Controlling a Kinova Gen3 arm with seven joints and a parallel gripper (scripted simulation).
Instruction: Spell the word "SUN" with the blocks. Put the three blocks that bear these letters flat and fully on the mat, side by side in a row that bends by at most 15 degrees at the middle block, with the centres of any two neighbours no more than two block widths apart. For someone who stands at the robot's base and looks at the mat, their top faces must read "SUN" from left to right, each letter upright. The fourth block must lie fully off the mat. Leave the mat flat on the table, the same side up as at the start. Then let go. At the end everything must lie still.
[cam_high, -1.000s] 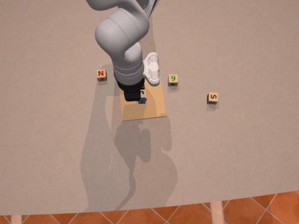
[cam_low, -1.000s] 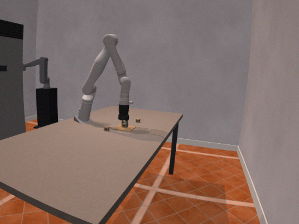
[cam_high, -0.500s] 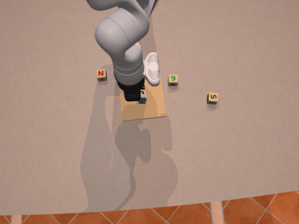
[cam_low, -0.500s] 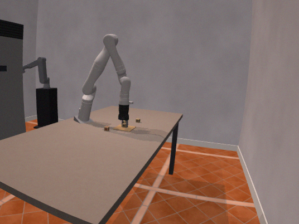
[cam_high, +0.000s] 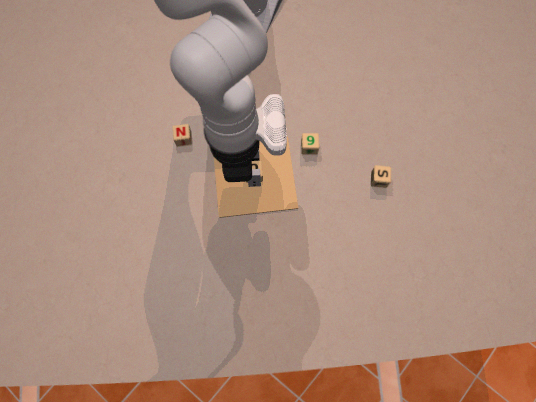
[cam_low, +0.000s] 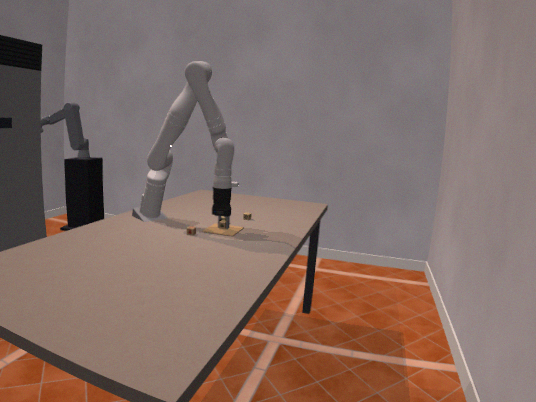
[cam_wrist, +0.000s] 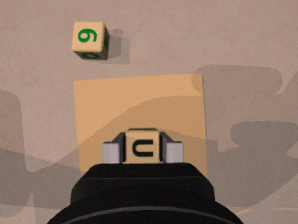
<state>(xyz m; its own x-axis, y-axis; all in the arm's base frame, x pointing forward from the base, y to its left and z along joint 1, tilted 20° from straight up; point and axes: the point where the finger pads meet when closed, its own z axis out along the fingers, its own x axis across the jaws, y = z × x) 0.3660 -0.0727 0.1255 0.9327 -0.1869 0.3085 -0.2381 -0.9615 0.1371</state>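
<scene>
My gripper is now right at the U block. From my hand the other things lie so: mat: 20 mm below; N block: 110 mm behind, 100 mm to the right, 10 mm below; green 9 block: 110 mm to the left, 20 mm behind, 10 mm below.
</scene>
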